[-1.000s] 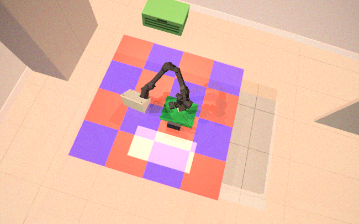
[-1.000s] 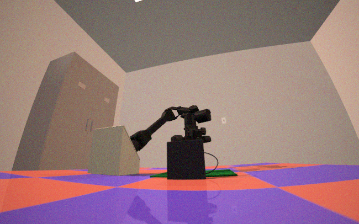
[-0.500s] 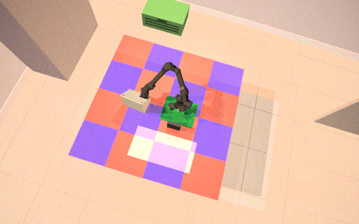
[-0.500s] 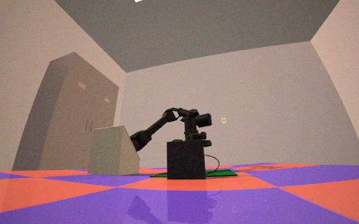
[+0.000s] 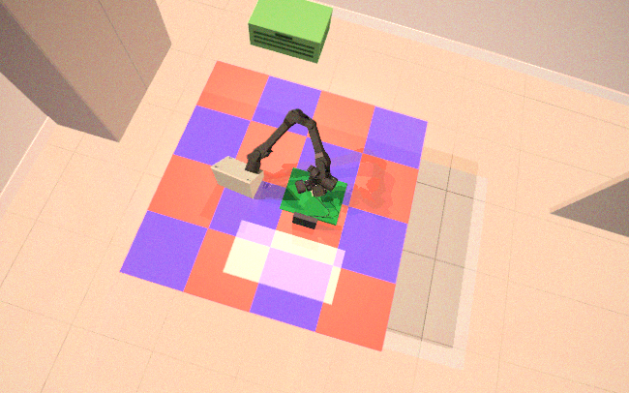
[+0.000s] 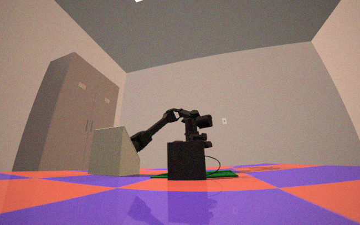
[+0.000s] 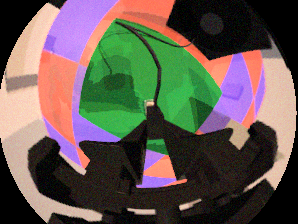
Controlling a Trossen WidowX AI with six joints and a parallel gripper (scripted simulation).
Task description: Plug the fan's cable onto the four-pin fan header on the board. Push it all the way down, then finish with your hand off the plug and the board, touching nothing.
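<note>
The black plug is 1 cm above my gripper tip. The rest, counted from my gripper tip: green board 1 cm ahead, 2 cm to the right, 6 cm below; dark fan block 18 cm to the right, 2 cm above; four-pin header 4 cm below.
</note>
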